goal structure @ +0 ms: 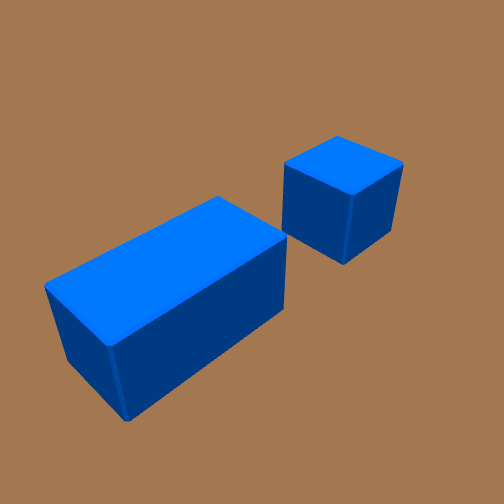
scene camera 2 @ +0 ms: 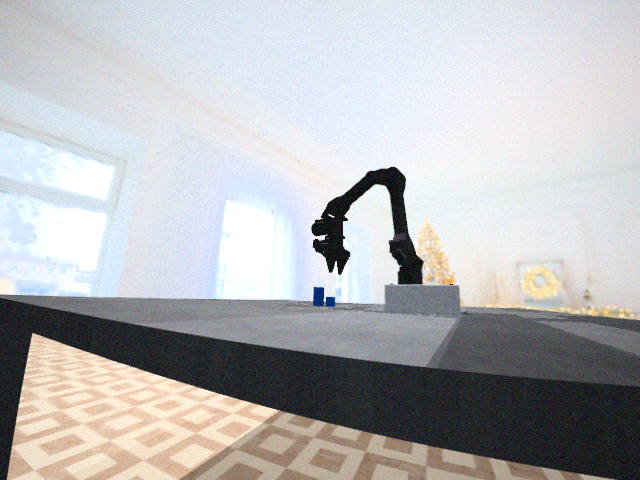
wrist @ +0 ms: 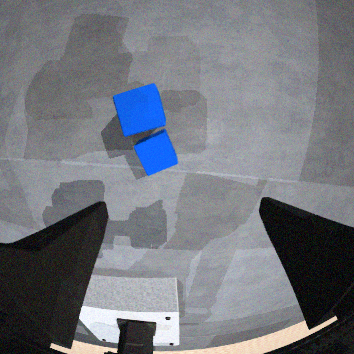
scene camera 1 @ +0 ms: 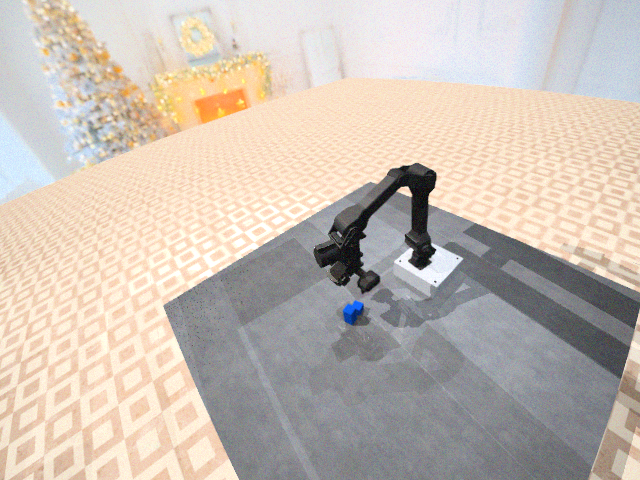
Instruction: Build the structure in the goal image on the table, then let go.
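Where they show: gripper, fingertip midpoint: [scene camera 2: 335, 273] [wrist: 185, 208] [scene camera 1: 353, 285]; arm's base, link origin: [scene camera 2: 411, 286] [wrist: 136, 326] [scene camera 1: 419, 261].
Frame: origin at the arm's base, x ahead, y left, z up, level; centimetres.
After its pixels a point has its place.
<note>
A taller upright blue piece [scene camera 1: 349, 314] @[z -0.9, x 34.0, y 1.3 cm] [scene camera 2: 318, 296] @[z -3.9, x 32.0, y 1.2 cm] [wrist: 140, 110] @[z -0.6, x 32.7, y -0.4 cm] stands on the table. It is about twice as high as wide; whether it is one block or two stacked cubes cannot be told. A lower blue cube [scene camera 1: 358, 306] @[z -3.9, x 28.6, y -1.1 cm] [scene camera 2: 330, 301] @[z -5.5, x 27.8, y -0.3 cm] [wrist: 156, 153] @[z -3.9, x 28.7, y -1.8 cm] sits close beside it, on the side toward the arm's base, slightly turned. Whether they touch at the bottom is unclear. My gripper [scene camera 1: 353, 288] @[z 4.6, x 28.1, y -3.9 cm] [scene camera 2: 335, 272] @[z 4.6, x 28.1, y -3.9 cm] [wrist: 185, 208] @[z 4.6, x 28.1, y -3.9 cm] is open and empty, pointing down above the table. It hangs higher than both pieces, a little toward the base from them. In the wrist view both pieces lie beyond the fingertips, left of centre.
The arm's white base block [scene camera 1: 442, 266] @[z 0.0, x -4.4, y 6.9 cm] [scene camera 2: 421, 298] @[z -3.5, x -4.6, y 10.6 cm] [wrist: 135, 295] @[z -3.2, x 6.2, y 0.2 cm] stands on the grey table [scene camera 1: 289, 403] @[z -7.1, x 63.5, y 11.4 cm] [scene camera 2: 361, 335] @[z -7.2, x -6.4, y 55.2 cm] [wrist: 260, 60] @[z -7.2, x 40.7, y -12.5 cm], behind the gripper. The table's edges show in both scene views. Shadows of the arm fall around the blue pieces.
</note>
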